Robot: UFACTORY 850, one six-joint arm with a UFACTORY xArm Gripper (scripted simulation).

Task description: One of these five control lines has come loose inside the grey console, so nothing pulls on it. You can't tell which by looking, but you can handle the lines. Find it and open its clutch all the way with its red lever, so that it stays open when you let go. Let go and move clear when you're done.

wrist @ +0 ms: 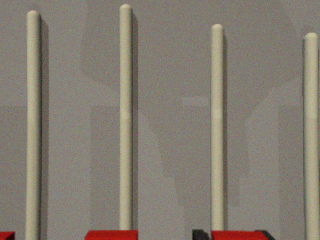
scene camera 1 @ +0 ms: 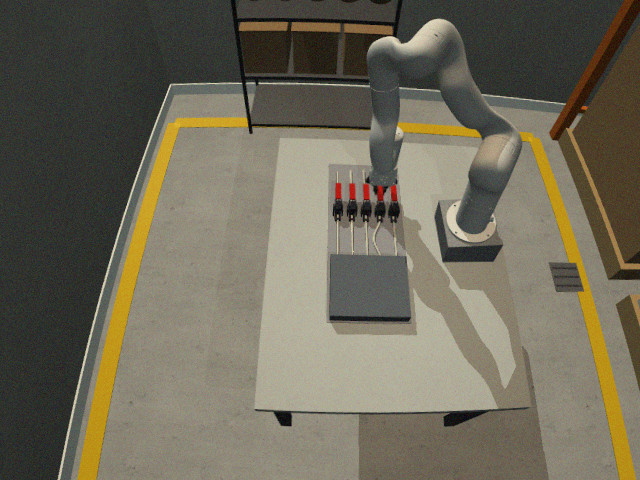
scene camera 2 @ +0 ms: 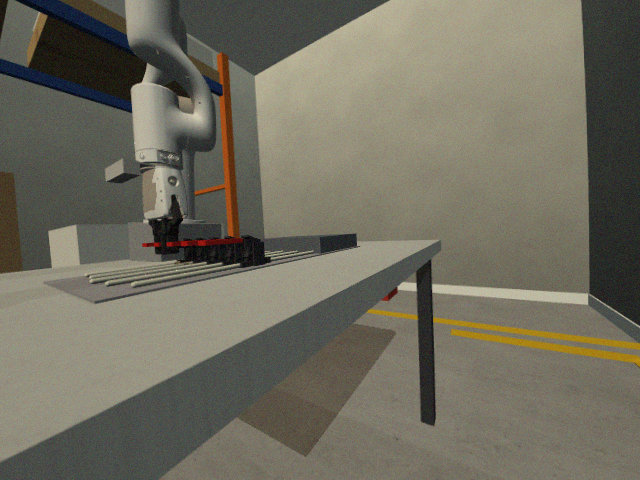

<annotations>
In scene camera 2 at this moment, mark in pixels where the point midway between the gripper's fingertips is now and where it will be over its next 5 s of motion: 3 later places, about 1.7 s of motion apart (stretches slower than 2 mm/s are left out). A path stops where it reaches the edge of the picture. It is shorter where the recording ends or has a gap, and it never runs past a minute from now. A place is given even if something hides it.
My gripper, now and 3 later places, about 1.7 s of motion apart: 167,253; 175,234; 193,222; 212,224
</annotations>
